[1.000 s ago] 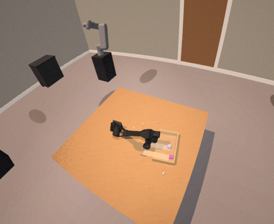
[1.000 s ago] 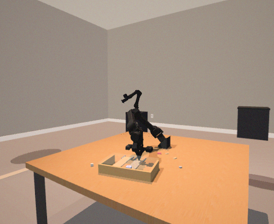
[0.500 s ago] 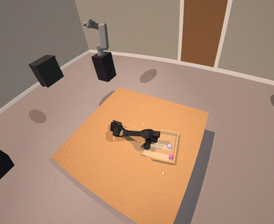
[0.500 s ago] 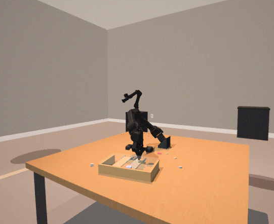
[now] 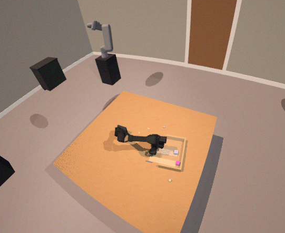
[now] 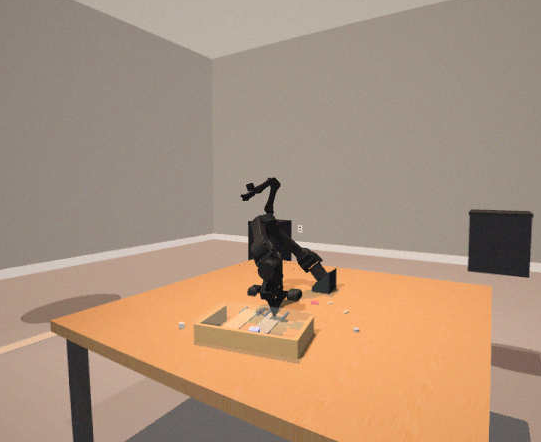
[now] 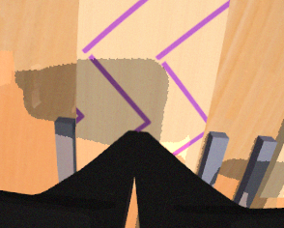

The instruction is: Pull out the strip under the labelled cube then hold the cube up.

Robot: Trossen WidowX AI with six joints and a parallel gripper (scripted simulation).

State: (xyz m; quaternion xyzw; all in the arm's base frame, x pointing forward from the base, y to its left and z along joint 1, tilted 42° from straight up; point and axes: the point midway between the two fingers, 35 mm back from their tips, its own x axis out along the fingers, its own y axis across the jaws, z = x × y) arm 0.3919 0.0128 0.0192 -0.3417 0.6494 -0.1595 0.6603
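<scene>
Now: gripper tip 9 cm short of the zigzag strip and 2 cm to the right of it. Also, from my gripper tip: labelled cube: 19 cm ahead, 5 cm to the left, 2 cm above.
</scene>
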